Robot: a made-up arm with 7 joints.
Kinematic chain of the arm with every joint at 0, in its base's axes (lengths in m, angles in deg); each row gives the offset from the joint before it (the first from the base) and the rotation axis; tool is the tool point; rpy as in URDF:
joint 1: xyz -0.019 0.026 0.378 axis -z
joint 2: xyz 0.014 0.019 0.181 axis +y
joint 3: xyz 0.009 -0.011 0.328 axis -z
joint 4: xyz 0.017 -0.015 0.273 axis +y
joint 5: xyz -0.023 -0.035 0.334 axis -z
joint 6: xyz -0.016 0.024 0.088 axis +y
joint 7: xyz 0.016 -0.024 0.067 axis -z
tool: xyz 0.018 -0.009 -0.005 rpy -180 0 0
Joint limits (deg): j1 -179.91..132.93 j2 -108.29..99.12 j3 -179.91..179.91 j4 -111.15..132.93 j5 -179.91..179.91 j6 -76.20..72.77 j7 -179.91..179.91
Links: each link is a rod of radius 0.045 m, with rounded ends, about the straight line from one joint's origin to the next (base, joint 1, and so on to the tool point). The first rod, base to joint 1, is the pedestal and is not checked.
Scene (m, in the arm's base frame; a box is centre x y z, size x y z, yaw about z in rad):
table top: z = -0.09
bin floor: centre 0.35 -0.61 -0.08 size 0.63 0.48 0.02 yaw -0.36
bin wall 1: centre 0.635 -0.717 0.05 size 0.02 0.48 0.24 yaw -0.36
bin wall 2: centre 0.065 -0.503 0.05 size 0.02 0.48 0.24 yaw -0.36
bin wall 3: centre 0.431 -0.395 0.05 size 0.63 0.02 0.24 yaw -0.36
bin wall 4: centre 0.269 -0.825 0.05 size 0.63 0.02 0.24 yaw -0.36
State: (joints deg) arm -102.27 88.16 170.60 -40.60 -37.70 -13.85 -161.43
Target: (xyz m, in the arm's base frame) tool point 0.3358 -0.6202 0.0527
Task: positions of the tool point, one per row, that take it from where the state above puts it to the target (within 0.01 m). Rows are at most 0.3 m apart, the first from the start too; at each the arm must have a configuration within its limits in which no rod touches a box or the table.
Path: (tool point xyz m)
1: -0.0996 0.9841 0.2876
2: 0.1439 0.9700 0.3200
3: 0.3745 0.8937 0.3525
4: 0.5766 0.7609 0.3849
5: 0.7363 0.5815 0.4172
6: 0.8432 0.3684 0.4493
7: 0.8905 0.1375 0.4812
8: 0.8763 -0.0951 0.5128
9: 0.8031 -0.3129 0.5441
10: 0.6894 -0.4803 0.3675
11: 0.5234 -0.5873 0.2018
12: 0.3358 -0.6203 0.0528

